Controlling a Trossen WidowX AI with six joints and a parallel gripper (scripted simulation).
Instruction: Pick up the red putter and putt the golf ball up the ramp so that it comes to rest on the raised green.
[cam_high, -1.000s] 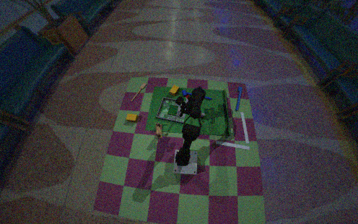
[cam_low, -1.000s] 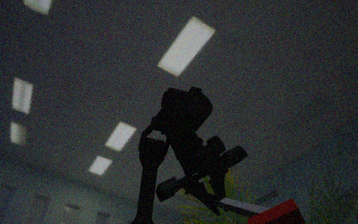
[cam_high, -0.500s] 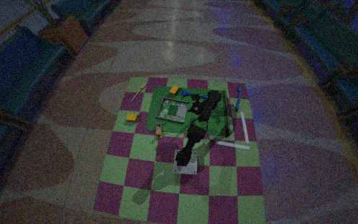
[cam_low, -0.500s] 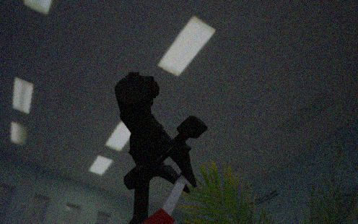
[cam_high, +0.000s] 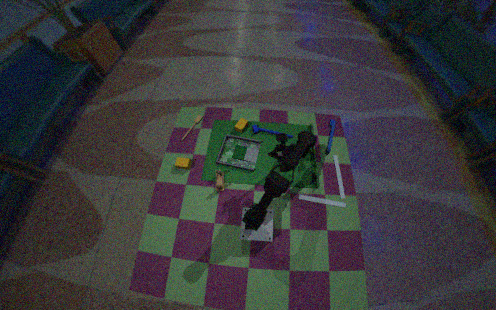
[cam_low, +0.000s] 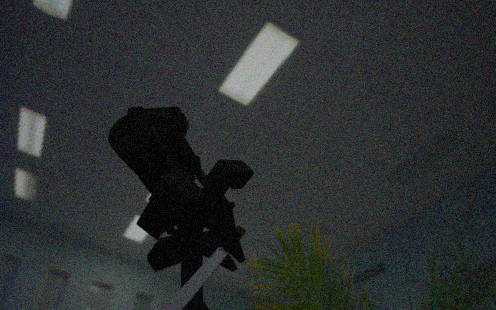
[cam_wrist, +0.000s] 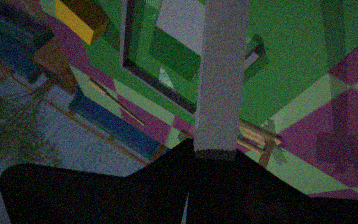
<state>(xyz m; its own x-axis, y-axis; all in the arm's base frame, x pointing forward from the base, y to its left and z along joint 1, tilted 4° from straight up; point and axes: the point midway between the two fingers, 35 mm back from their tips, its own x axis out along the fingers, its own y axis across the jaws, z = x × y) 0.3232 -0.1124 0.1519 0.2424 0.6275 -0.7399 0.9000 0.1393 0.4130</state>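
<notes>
Right now the red putter is 6 cm to the right of my gripper tip, 5 cm below it and 2 cm ahead of it. Round my gripper tip: blue putter: 28 cm ahead, 19 cm below, 3 cm to the right; green putting mat: 21 cm below, 14 cm ahead, 4 cm to the left; white golf ball: 19 cm below, 9 cm to the right, 6 cm ahead.
</notes>
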